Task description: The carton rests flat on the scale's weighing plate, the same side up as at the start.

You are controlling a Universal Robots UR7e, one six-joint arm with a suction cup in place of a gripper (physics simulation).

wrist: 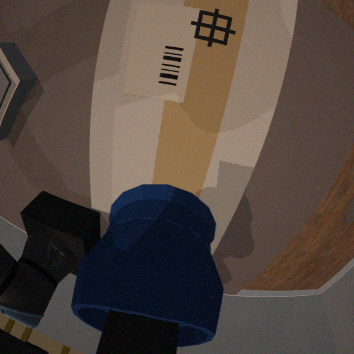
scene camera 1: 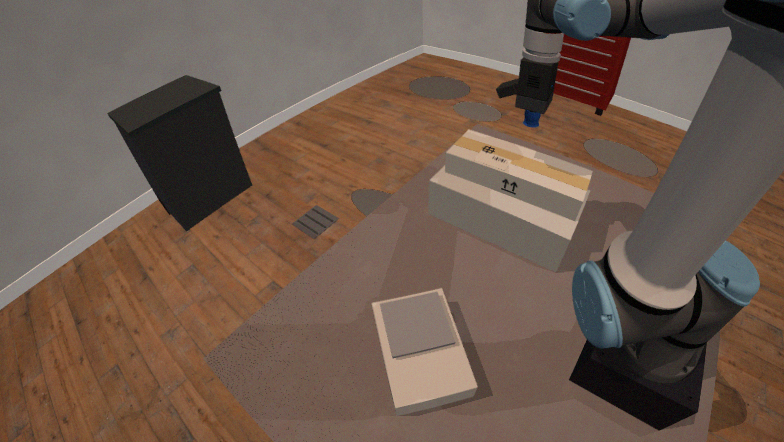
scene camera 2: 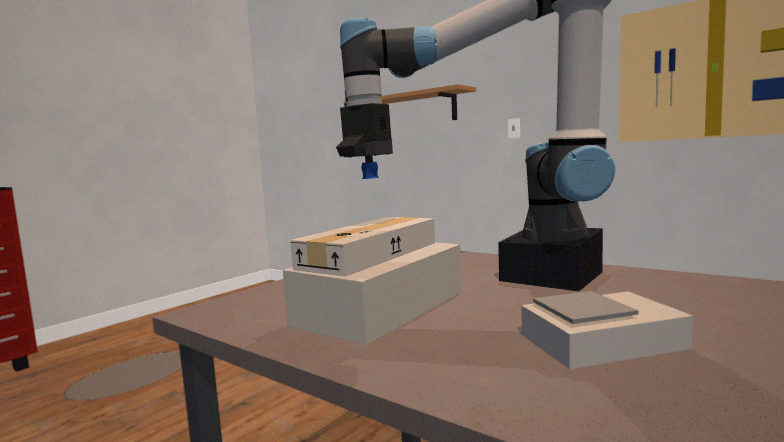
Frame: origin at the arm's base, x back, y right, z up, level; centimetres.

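Seen in the pictures: hand, its tool point: point(wrist: 160, 231) point(scene camera 1: 531, 123) point(scene camera 2: 370, 178); arm's base, origin of its link: point(wrist: 51, 249) point(scene camera 1: 653, 343) point(scene camera 2: 554, 235).
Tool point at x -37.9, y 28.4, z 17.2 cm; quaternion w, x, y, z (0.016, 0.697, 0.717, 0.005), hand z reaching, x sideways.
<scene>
Pixels of each thing's middle, then the offset from my tool point to it. Level surfaces: height alone.
- long white carton, middle of its body: point(wrist: 190, 120) point(scene camera 2: 370, 241) point(scene camera 1: 518, 170) dx -0.7, dy +0.5, dz -13.6 cm
- scale, middle of its body: point(scene camera 2: 602, 321) point(scene camera 1: 420, 347) dx -0.5, dy -46.0, dz -24.5 cm
- pale block, middle of its body: point(wrist: 175, 102) point(scene camera 2: 380, 282) point(scene camera 1: 508, 202) dx -1.0, dy -1.8, dz -22.3 cm
- table, height of its surface: dz -28.0 cm
The long white carton point(scene camera 1: 516, 175) point(scene camera 2: 387, 244) point(wrist: 135, 130) lies flat on a pale block, its tan tape strip, label and crosshair mark on top and its side arrows pointing up. The scale point(scene camera 1: 433, 378) point(scene camera 2: 631, 343) stands on the table apart from the block, with its grey weighing plate point(scene camera 1: 418, 323) point(scene camera 2: 584, 306) bare. Part of the scale also shows at the left edge of the wrist view. My gripper, a blue suction cup point(scene camera 1: 531, 125) point(scene camera 2: 370, 177) point(wrist: 162, 205), hangs above the carton with a gap of air between them. It holds no object.
The pale block point(scene camera 1: 494, 230) point(scene camera 2: 329, 301) under the carton is wider than the carton. The arm's black base point(scene camera 1: 631, 389) point(scene camera 2: 549, 260) stands on the table point(scene camera 1: 318, 340) point(scene camera 2: 466, 378) beside the scale. A black cabinet point(scene camera 1: 186, 159) and a red drawer unit point(scene camera 1: 590, 71) point(scene camera 2: 13, 285) stand on the floor.
</scene>
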